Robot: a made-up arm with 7 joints. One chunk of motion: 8 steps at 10 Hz.
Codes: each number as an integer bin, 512 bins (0 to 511) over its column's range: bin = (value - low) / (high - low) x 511, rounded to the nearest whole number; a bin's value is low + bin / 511 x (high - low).
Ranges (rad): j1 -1.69..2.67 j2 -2.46..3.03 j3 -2.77..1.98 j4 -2.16..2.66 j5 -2..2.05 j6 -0.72..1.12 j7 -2.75..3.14
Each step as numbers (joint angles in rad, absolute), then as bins.
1 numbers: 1.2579 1.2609 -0.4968 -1.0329 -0.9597 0.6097 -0.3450
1 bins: 345 346 245 119 131 369 209
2 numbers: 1.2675 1.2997 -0.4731 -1.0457 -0.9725 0.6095 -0.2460
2 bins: 347 350 247 118 130 369 217
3 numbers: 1.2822 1.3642 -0.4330 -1.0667 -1.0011 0.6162 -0.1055
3 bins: 348 356 251 116 126 371 229
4 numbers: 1.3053 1.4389 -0.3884 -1.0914 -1.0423 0.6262 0.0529
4 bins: 351 363 256 113 121 374 243
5 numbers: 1.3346 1.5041 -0.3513 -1.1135 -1.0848 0.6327 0.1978
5 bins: 354 369 260 111 115 376 256
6 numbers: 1.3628 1.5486 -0.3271 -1.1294 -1.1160 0.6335 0.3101
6 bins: 358 373 263 109 112 376 265
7 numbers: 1.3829 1.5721 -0.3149 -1.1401 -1.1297 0.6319 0.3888
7 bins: 360 375 264 108 110 375 272
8 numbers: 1.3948 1.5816 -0.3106 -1.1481 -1.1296 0.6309 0.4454
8 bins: 362 376 265 107 110 375 277
